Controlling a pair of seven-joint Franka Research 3 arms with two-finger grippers.
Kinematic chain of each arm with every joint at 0, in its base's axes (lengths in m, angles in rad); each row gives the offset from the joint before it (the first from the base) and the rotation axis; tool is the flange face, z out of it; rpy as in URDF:
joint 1: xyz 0 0 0.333 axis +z
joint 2: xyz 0 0 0 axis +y
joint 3: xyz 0 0 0.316 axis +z
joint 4: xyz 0.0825 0 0 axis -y
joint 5: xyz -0.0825 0 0.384 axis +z
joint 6: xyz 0 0 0 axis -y
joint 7: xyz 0.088 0 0 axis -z
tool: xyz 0 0 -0.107 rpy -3.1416 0 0
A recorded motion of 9 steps. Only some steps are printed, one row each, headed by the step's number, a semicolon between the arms.
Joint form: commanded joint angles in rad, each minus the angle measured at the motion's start. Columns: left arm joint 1, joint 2, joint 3, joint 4, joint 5, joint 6, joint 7; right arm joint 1, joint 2, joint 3, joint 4, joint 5, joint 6, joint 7.
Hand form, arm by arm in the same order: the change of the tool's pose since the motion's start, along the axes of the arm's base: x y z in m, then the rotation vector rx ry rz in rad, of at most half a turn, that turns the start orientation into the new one. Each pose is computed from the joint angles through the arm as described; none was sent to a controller.
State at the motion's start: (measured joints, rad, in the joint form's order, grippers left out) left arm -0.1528 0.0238 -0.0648 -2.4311 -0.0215 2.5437 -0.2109; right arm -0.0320 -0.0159 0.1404 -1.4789 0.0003 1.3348 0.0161
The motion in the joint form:
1: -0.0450 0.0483 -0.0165 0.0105 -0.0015 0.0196 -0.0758; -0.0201 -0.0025 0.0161 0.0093 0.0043 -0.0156 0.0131
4: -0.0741 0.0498 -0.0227 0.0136 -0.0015 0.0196 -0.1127; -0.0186 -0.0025 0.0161 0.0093 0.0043 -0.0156 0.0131
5: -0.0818 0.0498 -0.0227 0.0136 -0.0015 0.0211 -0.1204; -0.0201 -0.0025 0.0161 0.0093 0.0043 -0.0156 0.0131
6: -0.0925 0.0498 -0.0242 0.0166 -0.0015 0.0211 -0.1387; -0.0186 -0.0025 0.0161 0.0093 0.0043 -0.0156 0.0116
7: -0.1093 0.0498 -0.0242 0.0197 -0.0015 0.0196 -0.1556; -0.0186 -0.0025 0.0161 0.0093 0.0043 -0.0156 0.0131
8: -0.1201 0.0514 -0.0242 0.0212 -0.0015 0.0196 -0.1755; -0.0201 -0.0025 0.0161 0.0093 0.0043 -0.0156 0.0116
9: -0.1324 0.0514 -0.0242 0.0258 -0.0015 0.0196 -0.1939; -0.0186 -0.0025 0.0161 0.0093 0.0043 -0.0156 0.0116
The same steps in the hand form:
1: -0.0038 -0.0306 -0.0178 -0.0059 0.0213 0.0156; -0.0025 -0.0016 0.0043 0.0015 0.0041 -0.0165
4: -0.0080 -0.0477 -0.0173 -0.0093 0.0214 0.0171; -0.0026 -0.0008 0.0043 0.0015 0.0041 -0.0150
5: -0.0090 -0.0514 -0.0172 -0.0102 0.0203 0.0171; -0.0025 -0.0016 0.0043 0.0015 0.0041 -0.0165
6: -0.0100 -0.0575 -0.0160 -0.0126 0.0182 0.0232; -0.0026 -0.0008 0.0043 0.0017 0.0041 -0.0135
7: -0.0119 -0.0658 -0.0149 -0.0143 0.0175 0.0232; -0.0026 -0.0008 0.0043 0.0015 0.0041 -0.0150
8: -0.0134 -0.0710 -0.0151 -0.0158 0.0185 0.0322; -0.0025 -0.0016 0.0043 0.0017 0.0041 -0.0150
9: -0.0141 -0.0773 -0.0133 -0.0188 0.0150 0.0382; -0.0026 -0.0008 0.0043 0.0017 0.0041 -0.0135

